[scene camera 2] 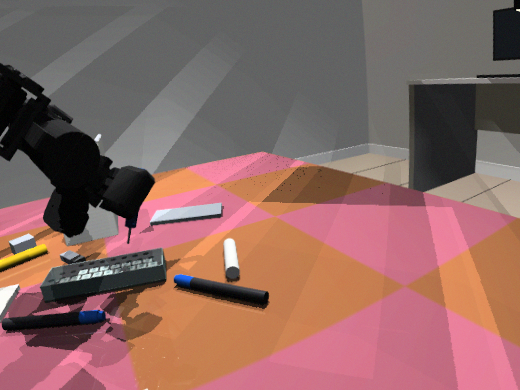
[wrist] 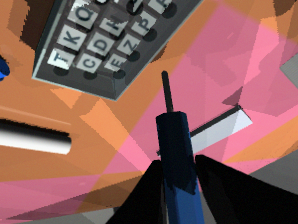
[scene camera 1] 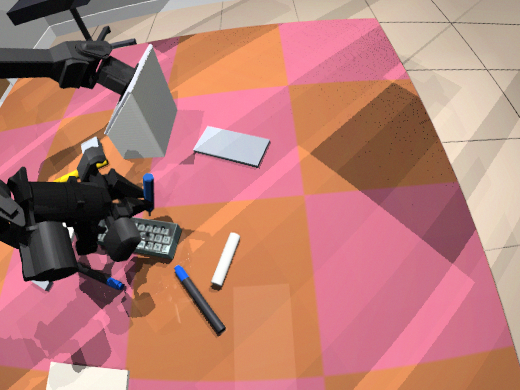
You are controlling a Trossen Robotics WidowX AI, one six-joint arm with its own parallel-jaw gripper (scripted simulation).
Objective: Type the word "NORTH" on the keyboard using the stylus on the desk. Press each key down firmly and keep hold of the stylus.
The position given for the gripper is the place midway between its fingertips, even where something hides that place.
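Scene camera 1: the gripper (scene camera 1: 149, 199), a grey slab (scene camera 1: 249, 150). Scene camera 2: the gripper (scene camera 2: 133, 209), the grey slab (scene camera 2: 193, 213). Wrist view: the gripper (wrist: 178, 165), the grey slab (wrist: 235, 119).
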